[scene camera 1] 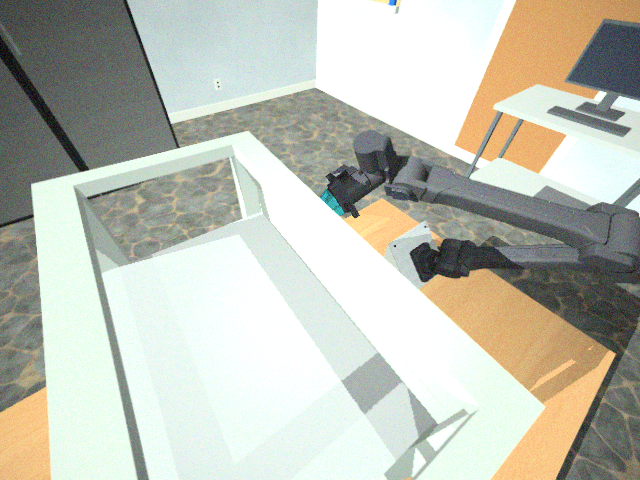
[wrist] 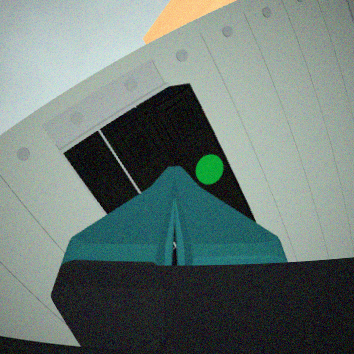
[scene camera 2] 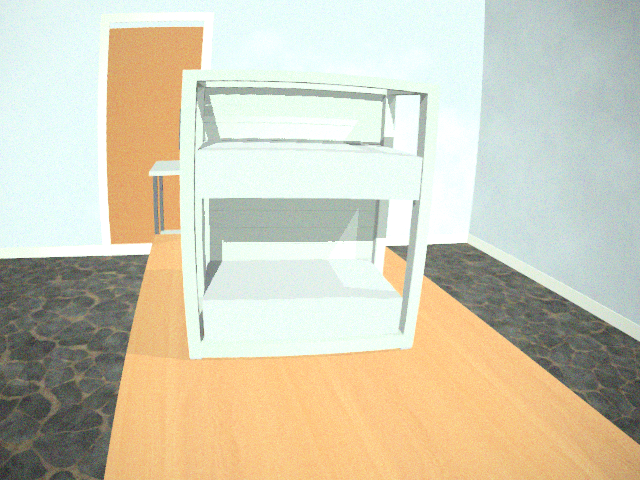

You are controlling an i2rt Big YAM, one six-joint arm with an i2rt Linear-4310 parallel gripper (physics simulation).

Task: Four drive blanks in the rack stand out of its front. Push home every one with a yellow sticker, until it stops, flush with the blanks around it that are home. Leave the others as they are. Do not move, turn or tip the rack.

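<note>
The pale green-grey rack stands upright on the wooden table. Scene camera 2 shows its open side with two shelves. In the wrist view dark drive blanks fill an opening in its panelled front, with a thin light gap between two of them. A green sticker is on a blank just right of the fingertips. A yellow sticker does not show. My gripper is shut and empty, its teal tips in front of the dark blanks. The fingers hide the lower blanks; contact cannot be told.
The arm's dark links reach back to the right from the gripper, and its base stands on a grey plate on the wooden table. A white desk with a monitor is behind at right.
</note>
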